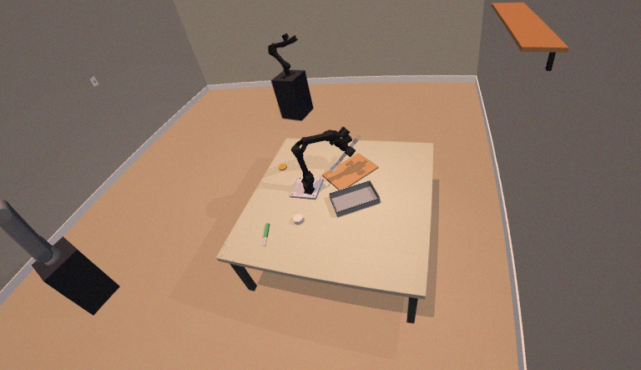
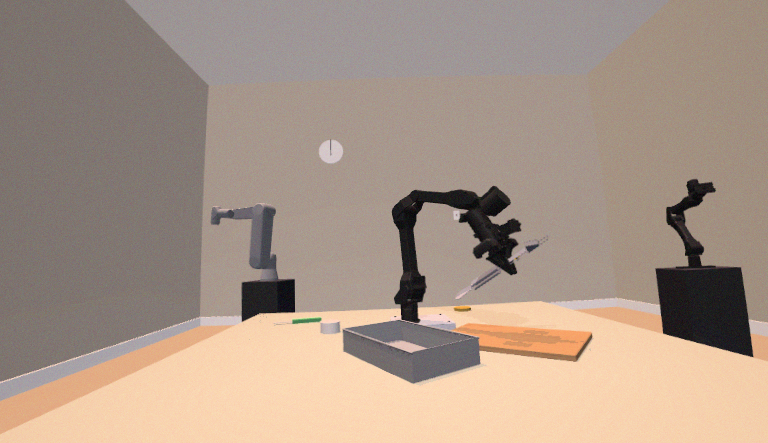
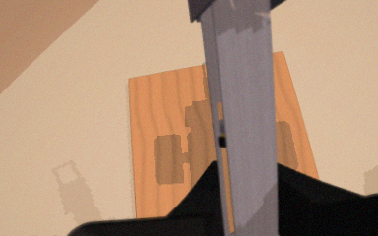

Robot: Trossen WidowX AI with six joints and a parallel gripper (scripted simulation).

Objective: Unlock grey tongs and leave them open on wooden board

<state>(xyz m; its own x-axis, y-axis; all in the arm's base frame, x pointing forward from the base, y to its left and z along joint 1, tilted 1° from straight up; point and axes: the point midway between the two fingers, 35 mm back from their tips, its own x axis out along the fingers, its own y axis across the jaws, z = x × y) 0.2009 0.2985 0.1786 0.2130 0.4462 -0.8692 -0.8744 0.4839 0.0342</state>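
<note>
Now: the wooden board 17 cm below my gripper tip, 2 cm to the right of it and 1 cm behind it. Also, from my gripper tip: white puck: 57 cm to the right, 16 cm below, 15 cm behind; orange disc: 57 cm behind, 17 cm below, 13 cm to the right; grey roasting tin: 28 cm to the right, 15 cm below, 14 cm ahead.
</note>
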